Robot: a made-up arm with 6 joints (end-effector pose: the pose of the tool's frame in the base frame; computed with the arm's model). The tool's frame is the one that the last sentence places.
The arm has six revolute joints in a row. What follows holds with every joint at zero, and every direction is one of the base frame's.
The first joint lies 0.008 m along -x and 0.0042 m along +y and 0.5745 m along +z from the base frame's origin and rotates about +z.
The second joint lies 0.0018 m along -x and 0.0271 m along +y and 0.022 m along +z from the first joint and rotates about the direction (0.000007, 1, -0.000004).
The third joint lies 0.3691 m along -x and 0.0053 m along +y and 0.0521 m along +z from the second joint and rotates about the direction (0.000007, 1, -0.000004).
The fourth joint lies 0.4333 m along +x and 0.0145 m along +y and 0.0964 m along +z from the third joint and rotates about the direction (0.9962, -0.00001, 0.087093).
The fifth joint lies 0.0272 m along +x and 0.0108 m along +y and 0.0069 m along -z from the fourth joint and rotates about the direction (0.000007, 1, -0.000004).
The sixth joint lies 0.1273 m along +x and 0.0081 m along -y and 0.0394 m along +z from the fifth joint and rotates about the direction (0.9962, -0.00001, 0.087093).
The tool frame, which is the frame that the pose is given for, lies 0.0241 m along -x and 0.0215 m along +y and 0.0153 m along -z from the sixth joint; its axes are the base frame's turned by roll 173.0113, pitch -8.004 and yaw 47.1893 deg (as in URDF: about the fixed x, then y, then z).
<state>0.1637 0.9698 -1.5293 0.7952 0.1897 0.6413</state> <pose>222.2 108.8 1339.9 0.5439 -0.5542 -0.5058 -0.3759</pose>
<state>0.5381 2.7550 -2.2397 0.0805 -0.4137 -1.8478</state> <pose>758.4 493.8 546.6 0.7630 0.4775 0.4257 -0.0927</pose>
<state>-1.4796 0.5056 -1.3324 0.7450 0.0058 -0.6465</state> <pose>50.9 9.7 1311.7 0.4171 0.8348 -0.2616 0.2462</pose>
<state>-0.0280 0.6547 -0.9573 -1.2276 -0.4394 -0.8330</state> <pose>225.1 83.3 1134.8 0.8921 0.4392 0.0989 -0.0385</pose>
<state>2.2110 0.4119 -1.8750 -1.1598 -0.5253 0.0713</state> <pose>122.7 -355.1 1342.1 0.1245 -0.2368 -0.3971 -0.8779</pose>
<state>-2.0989 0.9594 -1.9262 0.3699 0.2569 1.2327</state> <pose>22.1 -73.6 1468.1 0.1977 0.6788 -0.1547 0.6901</pose>
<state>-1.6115 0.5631 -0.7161 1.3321 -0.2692 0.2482</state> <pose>-2.0 -233.9 1062.1 0.0343 -0.6031 0.2723 -0.7489</pose>
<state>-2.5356 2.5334 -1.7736 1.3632 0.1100 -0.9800</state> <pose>-640.0 -512.9 454.4 0.2757 -0.5866 0.7247 -0.2338</pose>
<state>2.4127 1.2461 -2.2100 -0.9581 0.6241 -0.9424</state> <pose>-146.7 136.2 1450.9 0.4414 0.3300 0.6523 0.5203</pose>
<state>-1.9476 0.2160 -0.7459 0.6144 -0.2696 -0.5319</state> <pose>11.4 -68.4 1124.7 0.4317 0.7187 -0.5238 0.1509</pose>
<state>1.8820 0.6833 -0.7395 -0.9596 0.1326 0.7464</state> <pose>-169.5 275.7 993.1 0.0436 0.2697 0.9551 0.1143</pose>
